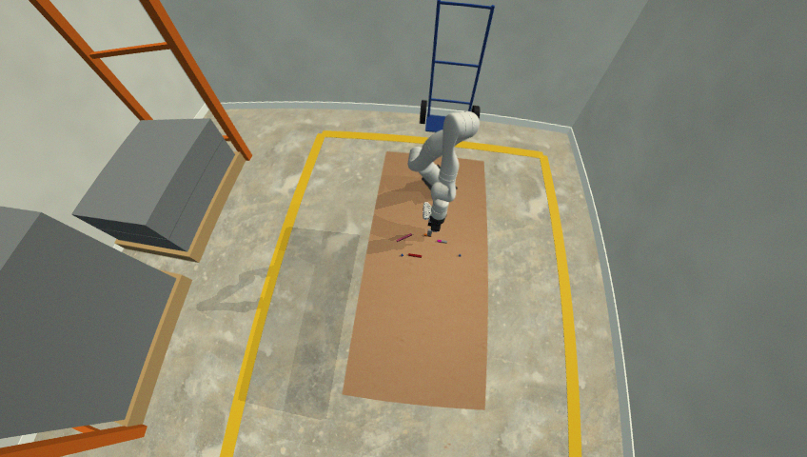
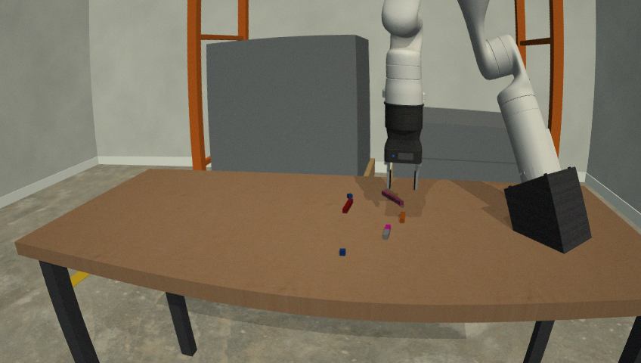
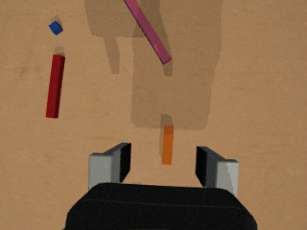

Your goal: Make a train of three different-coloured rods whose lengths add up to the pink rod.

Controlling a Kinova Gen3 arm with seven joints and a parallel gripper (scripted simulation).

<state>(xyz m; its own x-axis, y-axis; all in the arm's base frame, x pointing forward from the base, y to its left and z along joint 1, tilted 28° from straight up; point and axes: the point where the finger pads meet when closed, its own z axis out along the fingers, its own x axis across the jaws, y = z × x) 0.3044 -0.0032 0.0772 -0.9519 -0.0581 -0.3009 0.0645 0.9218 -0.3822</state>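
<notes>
My hand is 8 cm above the orange rod. The rest, counted from my hand: grey rod: 9 cm to the left, 8 cm below, 3 cm ahead; magenta rod: 8 cm below, 6 cm to the left, 3 cm ahead; pink rod: 13 cm to the right, 8 cm below, 2 cm ahead.
</notes>
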